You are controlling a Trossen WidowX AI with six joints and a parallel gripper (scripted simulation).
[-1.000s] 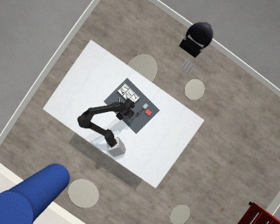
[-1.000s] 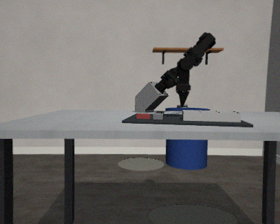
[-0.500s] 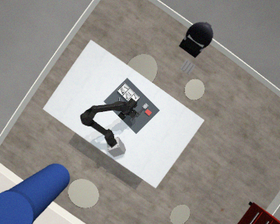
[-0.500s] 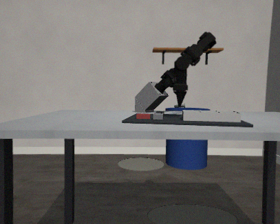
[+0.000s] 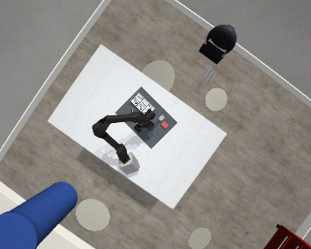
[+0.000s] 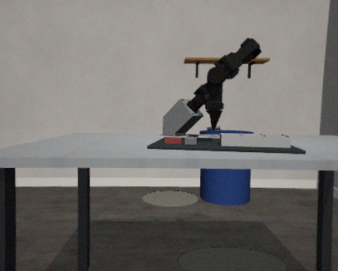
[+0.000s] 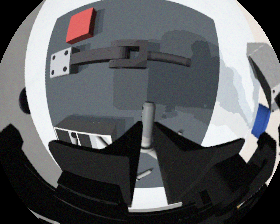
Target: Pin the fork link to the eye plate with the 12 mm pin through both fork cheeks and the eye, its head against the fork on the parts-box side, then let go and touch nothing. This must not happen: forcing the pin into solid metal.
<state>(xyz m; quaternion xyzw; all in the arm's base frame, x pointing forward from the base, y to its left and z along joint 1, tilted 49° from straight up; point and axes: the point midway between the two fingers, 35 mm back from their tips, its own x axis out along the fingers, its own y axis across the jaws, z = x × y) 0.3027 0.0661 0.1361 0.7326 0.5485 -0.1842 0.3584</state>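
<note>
Now: hand 70 mm to the left of the eye plate, 70 mm above it and 60 mm short of it. Also, from my hand: grey pin 30 mm below; then dark mat 90 mm below, 30 mm to the left, 30 mm ahead; then fork link 70 mm to the right, 70 mm below, 20 mm ahead.
</note>
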